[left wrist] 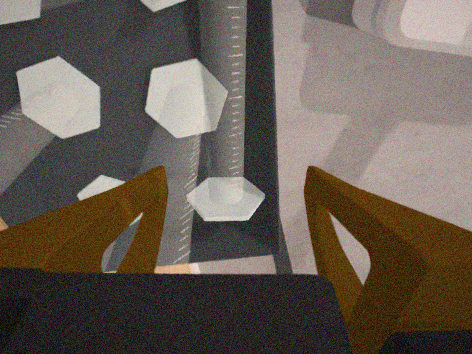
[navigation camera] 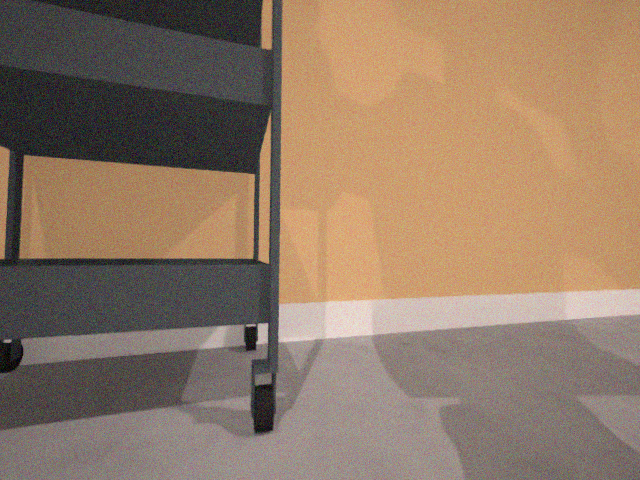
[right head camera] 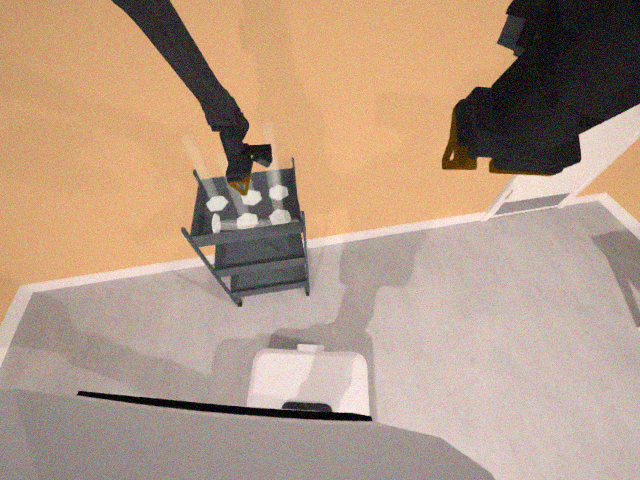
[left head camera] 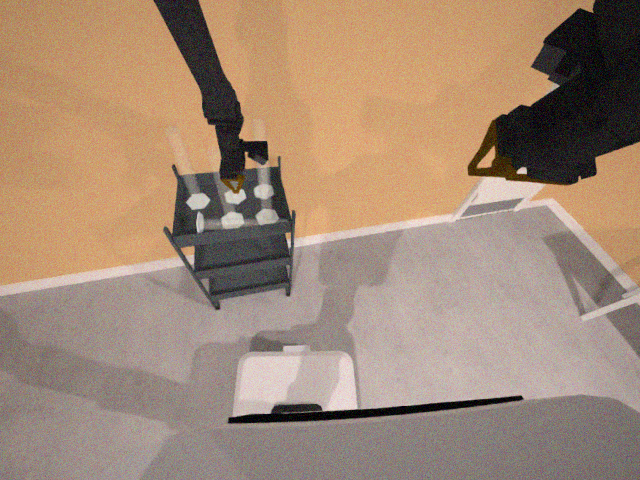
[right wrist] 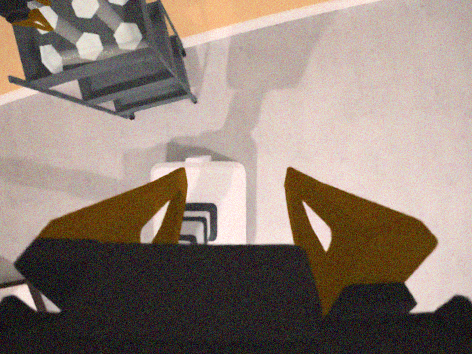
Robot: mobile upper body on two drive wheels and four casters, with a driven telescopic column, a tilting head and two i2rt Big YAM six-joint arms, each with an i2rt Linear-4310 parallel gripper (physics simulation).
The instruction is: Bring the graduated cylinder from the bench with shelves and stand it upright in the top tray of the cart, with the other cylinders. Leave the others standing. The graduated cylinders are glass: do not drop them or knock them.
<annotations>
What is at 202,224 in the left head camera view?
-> A clear graduated cylinder.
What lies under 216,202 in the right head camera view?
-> A clear graduated cylinder.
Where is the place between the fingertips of the right gripper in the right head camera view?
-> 466,166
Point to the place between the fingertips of the right gripper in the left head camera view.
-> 487,173
</annotations>
